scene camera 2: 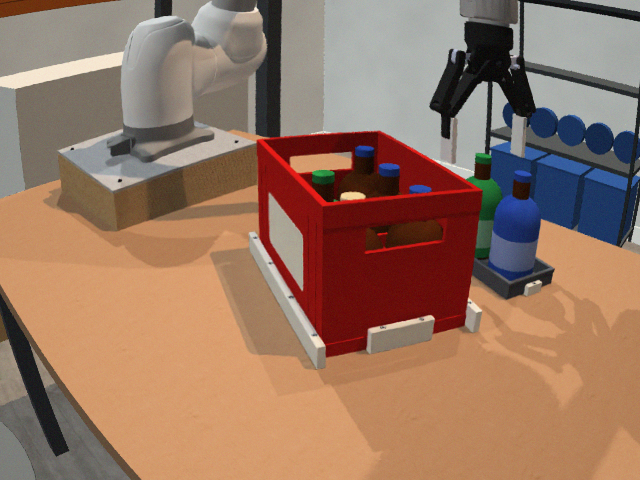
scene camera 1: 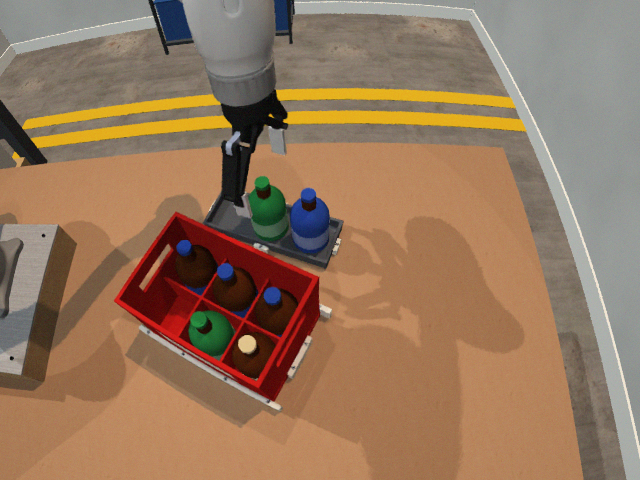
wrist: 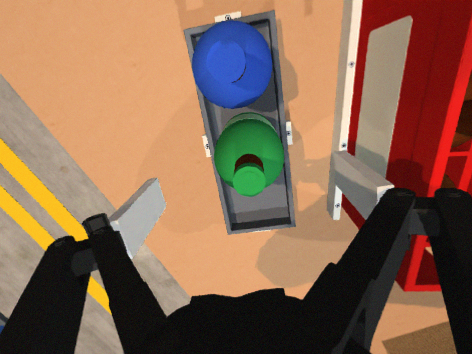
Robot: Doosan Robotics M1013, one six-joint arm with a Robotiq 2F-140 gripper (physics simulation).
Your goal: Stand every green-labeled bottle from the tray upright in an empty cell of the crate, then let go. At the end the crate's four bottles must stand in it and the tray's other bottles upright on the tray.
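Pixels of known places: gripper, fingertip midpoint: (scene camera 2: 485, 157) (scene camera 1: 262, 181) (wrist: 245, 180); arm's base, origin of the base link: (scene camera 2: 158, 142).
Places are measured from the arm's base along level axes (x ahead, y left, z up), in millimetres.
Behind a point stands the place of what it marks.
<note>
My gripper (scene camera 1: 261, 177) {x 654, y 116, z 62 mm} (scene camera 2: 484, 156) {x 654, y 116, z 62 mm} (wrist: 245, 180) {x 654, y 116, z 62 mm} is open and empty, pointing down with its fingertips on either side of the green bottle's cap, near cap height or above. This green bottle (scene camera 1: 268, 212) {x 658, y 81, z 14 mm} (scene camera 2: 484, 198) {x 671, y 84, z 10 mm} (wrist: 248, 145) {x 669, y 102, z 27 mm}, pale-green labeled, stands upright mid-tray. The blue bottle (scene camera 1: 310, 222) {x 732, y 48, z 19 mm} (scene camera 2: 514, 227) {x 740, y 41, z -2 mm} (wrist: 232, 64) {x 729, y 75, z 65 mm} stands upright at one end of the dark tray (scene camera 1: 219, 215) {x 539, y 156, z -89 mm} (scene camera 2: 493, 277) {x 724, y 26, z -77 mm} (wrist: 291, 220) {x 520, y 127, z -69 mm}. The red crate (scene camera 1: 119, 298) {x 414, y -97, z 80 mm} (scene camera 2: 398, 284) {x 682, y -170, z -18 mm} (wrist: 430, 75) {x 646, y -30, z 58 mm} holds three brown blue-capped bottles, a green bottle (scene camera 1: 210, 333) {x 558, y -146, z 33 mm} and a brown cream-capped bottle (scene camera 1: 253, 353) {x 629, y -186, z 51 mm}. Its left front cell is empty in scene camera 1.
White strips (scene camera 1: 206, 364) (scene camera 2: 286, 299) (wrist: 348, 75) flank the crate. Small white blocks touch the tray's sides. The crate wall stands close beside the tray and the gripper's right finger in the wrist view. The arm's base plate (scene camera 1: 31, 279) {x 134, y -5, z -9 mm} (scene camera 2: 155, 162) {x 99, y -76, z -10 mm} stands left of the crate.
</note>
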